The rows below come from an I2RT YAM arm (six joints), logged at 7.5 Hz.
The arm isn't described. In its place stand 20 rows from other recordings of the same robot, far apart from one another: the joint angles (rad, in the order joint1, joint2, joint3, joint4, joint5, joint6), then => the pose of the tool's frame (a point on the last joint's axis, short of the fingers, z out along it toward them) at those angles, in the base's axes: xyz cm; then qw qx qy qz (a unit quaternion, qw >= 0).
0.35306, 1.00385, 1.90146, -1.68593, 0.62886, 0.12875 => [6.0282, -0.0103, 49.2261, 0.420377, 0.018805, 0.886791, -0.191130]
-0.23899, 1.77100, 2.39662, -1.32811, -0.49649, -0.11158 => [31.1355, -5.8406, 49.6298, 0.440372, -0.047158, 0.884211, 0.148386]
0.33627, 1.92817, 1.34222, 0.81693, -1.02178, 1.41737 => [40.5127, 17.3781, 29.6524, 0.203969, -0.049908, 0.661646, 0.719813]
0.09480, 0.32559, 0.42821, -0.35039, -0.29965, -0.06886 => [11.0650, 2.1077, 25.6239, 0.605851, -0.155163, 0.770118, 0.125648]
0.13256, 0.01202, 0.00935, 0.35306, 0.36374, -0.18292 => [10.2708, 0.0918, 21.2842, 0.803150, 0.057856, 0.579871, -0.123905]
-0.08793, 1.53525, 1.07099, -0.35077, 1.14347, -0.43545 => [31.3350, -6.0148, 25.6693, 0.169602, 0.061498, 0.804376, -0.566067]
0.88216, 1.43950, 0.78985, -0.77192, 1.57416, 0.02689 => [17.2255, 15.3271, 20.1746, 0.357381, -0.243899, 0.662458, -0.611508]
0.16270, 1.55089, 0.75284, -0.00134, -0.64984, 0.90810 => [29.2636, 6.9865, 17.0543, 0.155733, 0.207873, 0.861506, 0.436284]
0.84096, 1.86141, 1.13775, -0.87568, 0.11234, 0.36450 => [21.3568, 23.2740, 13.9842, 0.020084, -0.236365, 0.969937, -0.054321]
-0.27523, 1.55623, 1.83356, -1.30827, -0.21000, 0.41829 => [28.2352, -7.2024, 40.8917, 0.257296, 0.299458, 0.910930, 0.119707]
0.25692, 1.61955, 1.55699, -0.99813, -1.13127, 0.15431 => [30.5823, 11.3658, 34.3954, 0.102629, -0.176936, 0.808928, 0.551178]
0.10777, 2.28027, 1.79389, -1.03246, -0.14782, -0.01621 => [43.9154, 5.2786, 14.3257, 0.022499, -0.063675, 0.994900, 0.074926]
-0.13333, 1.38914, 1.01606, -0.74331, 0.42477, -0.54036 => [26.4701, -5.0305, 24.4096, 0.139939, -0.145993, 0.942350, -0.266609]
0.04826, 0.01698, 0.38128, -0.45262, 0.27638, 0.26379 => [7.1792, -0.6258, 25.1790, 0.676431, 0.171051, 0.716359, 0.003546]
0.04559, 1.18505, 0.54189, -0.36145, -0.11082, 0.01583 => [21.0978, 1.3567, 16.6869, 0.277134, -0.029733, 0.958386, 0.061716]
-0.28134, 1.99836, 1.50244, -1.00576, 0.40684, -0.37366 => [36.1988, -11.9280, 18.3488, 0.032906, 0.038193, -0.978076, 0.202054]
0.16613, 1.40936, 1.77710, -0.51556, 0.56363, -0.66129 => [28.6757, 2.8797, 50.2805, 0.556463, -0.126198, 0.739138, -0.357909]
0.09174, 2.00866, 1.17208, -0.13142, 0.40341, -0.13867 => [40.0741, 2.2834, 12.2990, 0.286269, -0.048465, 0.936197, -0.198080]
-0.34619, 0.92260, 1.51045, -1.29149, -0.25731, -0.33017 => [11.0201, -3.0120, 43.9601, 0.431677, -0.046691, 0.900371, -0.028398]
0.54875, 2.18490, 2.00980, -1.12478, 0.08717, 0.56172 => [38.8211, 23.3715, 24.0196, 0.137406, 0.012303, 0.989840, 0.034433]
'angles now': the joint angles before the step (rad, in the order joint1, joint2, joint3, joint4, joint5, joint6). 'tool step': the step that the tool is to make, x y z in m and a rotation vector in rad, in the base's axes. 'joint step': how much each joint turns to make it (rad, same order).
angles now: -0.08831 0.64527 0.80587 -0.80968 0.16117 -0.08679
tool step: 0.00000 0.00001 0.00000 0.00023 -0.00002 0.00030
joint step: -0.00003 -0.00001 0.00000 -0.00001 -0.00041 -0.00002
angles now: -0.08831 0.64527 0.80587 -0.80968 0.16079 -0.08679
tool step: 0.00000 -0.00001 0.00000 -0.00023 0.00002 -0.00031
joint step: 0.00004 0.00001 0.00000 0.00001 0.00042 0.00003
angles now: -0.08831 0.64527 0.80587 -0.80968 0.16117 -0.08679
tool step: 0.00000 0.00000 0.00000 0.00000 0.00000 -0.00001
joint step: 0.00000 0.00000 0.00000 0.00000 0.00001 0.00001
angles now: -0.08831 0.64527 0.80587 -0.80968 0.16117 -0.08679
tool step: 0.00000 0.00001 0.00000 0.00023 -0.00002 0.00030
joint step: -0.00003 -0.00001 0.00000 -0.00001 -0.00041 -0.00002
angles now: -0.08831 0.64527 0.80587 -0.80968 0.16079 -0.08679
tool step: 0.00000 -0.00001 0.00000 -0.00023 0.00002 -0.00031
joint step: 0.00004 0.00001 0.00000 0.00001 0.00042 0.00003
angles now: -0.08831 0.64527 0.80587 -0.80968 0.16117 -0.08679
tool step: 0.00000 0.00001 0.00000 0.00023 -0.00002 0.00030
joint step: -0.00003 -0.00001 0.00000 -0.00001 -0.00041 -0.00002
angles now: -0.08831 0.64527 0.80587 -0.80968 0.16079 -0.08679
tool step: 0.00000 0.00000 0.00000 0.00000 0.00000 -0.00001
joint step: 0.00000 0.00000 0.00000 0.00000 0.00001 0.00001
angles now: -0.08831 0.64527 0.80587 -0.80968 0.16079 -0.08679
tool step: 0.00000 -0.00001 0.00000 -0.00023 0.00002 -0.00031
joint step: 0.00004 0.00001 0.00000 0.00001 0.00042 0.00003
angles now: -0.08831 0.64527 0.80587 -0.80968 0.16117 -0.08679
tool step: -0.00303 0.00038 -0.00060 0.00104 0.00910 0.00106
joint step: 0.00079 -0.00952 0.00002 -0.01869 -0.00036 0.00002
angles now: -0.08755 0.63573 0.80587 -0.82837 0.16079 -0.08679
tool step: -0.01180 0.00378 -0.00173 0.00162 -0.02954 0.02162
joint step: 0.02406 -0.06407 -0.02174 -0.01373 -0.00035 0.00460
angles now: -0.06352 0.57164 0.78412 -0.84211 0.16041 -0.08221
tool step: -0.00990 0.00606 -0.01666 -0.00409 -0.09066 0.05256
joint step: 0.05303 -0.11598 -0.10835 0.08318 0.00077 -0.00038
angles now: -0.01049 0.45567 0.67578 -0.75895 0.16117 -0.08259
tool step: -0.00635 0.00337 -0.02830 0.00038 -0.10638 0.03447
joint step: 0.03437 -0.14078 -0.15908 0.12474 0.00003 -0.00036
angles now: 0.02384 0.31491 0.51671 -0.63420 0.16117 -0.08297
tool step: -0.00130 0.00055 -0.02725 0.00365 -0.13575 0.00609
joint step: 0.00614 -0.14037 -0.16289 0.15832 0.00004 0.00001
